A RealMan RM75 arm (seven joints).
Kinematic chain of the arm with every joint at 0, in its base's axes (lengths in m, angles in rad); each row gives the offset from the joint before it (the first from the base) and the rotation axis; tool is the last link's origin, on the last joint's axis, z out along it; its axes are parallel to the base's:
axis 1: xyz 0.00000 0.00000 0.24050 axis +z
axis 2: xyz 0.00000 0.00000 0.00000 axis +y
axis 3: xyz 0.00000 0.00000 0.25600 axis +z
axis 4: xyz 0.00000 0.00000 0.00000 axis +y
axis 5: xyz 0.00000 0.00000 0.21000 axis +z
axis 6: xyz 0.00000 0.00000 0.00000 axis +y
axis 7: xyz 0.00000 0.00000 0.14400 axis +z
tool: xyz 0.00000 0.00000 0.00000
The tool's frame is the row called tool.
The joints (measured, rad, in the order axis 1, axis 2, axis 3, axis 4, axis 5, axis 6, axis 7), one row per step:
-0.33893 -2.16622 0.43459 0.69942 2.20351 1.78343 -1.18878
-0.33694 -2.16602 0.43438 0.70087 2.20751 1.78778 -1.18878
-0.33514 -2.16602 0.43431 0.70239 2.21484 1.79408 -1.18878
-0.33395 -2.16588 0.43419 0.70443 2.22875 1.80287 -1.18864
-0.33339 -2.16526 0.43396 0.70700 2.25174 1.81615 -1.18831
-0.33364 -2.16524 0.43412 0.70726 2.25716 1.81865 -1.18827
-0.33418 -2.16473 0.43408 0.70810 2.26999 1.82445 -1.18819
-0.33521 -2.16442 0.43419 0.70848 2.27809 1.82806 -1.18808
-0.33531 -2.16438 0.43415 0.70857 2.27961 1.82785 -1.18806
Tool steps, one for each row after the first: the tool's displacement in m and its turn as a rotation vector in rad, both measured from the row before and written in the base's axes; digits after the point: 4 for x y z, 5 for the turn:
-0.0004 -0.0012 0.0001 -0.00448 0.00065 -0.00056
-0.0003 -0.0017 -0.0002 -0.00834 0.00115 -0.00169
-0.0004 -0.0023 -0.0005 -0.01460 0.00377 -0.00344
-0.0006 -0.0033 -0.0007 -0.02379 0.00672 -0.00596
-0.0001 -0.0007 -0.0003 -0.00570 0.00166 -0.00139
-0.0004 -0.0015 -0.0004 -0.01285 0.00449 -0.00295
-0.0001 -0.0008 -0.0003 -0.00826 0.00278 -0.00256
-0.0001 -0.0001 -0.0001 -0.00103 0.00112 0.00007

